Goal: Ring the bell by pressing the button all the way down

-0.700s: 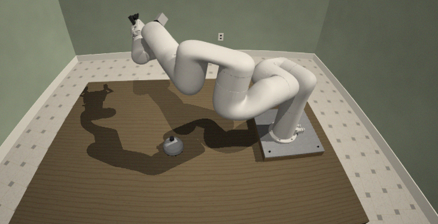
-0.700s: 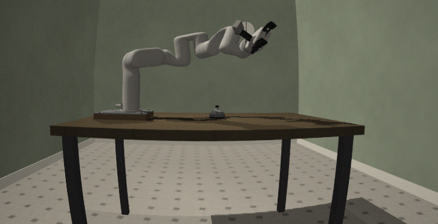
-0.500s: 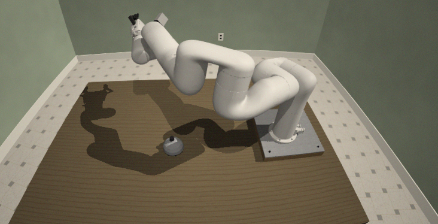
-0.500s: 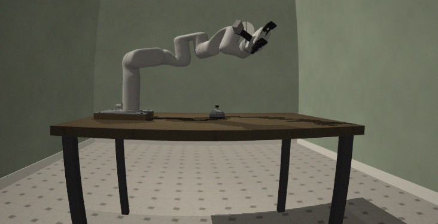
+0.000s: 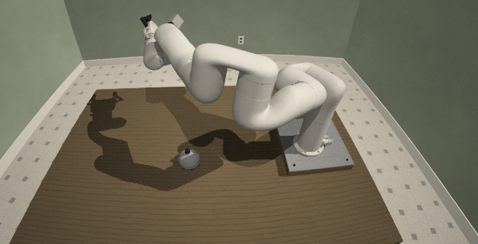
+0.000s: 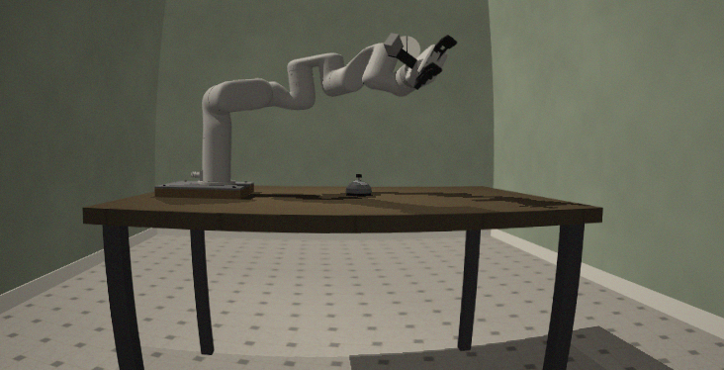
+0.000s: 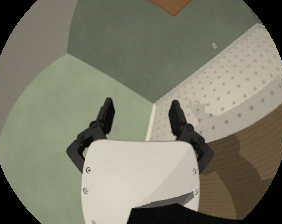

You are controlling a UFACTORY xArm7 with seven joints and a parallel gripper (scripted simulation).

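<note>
Now: hand 170 mm past the bell button, 410 mm to the right of it and 310 mm above it. The rest, counted from my hand: silver dome bell 170 mm behind, 410 mm to the left, 330 mm below.
</note>
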